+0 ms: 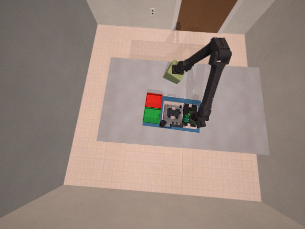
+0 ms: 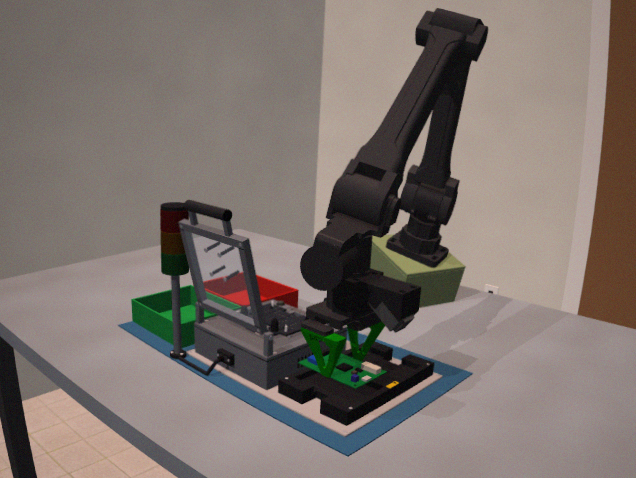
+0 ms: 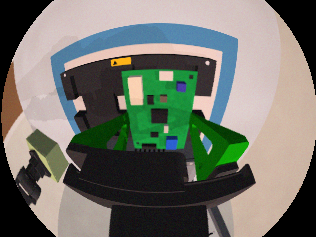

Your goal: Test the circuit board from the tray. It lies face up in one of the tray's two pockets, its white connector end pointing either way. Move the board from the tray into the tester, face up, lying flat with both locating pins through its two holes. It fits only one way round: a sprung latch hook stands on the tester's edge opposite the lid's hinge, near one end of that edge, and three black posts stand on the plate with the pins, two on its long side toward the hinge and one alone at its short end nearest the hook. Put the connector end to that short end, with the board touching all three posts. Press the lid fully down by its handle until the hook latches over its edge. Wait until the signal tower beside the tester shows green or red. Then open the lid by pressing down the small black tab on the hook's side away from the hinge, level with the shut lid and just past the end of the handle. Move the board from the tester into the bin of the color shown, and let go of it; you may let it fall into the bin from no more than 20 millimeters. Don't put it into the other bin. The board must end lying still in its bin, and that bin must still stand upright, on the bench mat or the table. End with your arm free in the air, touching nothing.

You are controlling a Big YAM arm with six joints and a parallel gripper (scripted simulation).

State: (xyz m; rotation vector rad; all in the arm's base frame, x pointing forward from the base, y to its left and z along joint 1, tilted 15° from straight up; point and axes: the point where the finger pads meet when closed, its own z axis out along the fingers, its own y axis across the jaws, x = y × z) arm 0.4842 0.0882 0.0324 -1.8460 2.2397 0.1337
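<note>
My hand is 16 cm to the left of the tester plate, 6 cm past it and 2 cm below it. Also, from my hand: clear lid: 18 cm to the right, 13 cm above, 6 cm ahead; latch hook: 11 cm behind, 9 cm to the right, 3 cm above; green bin: 36 cm to the right, 5 cm behind, 4 cm below.
</note>
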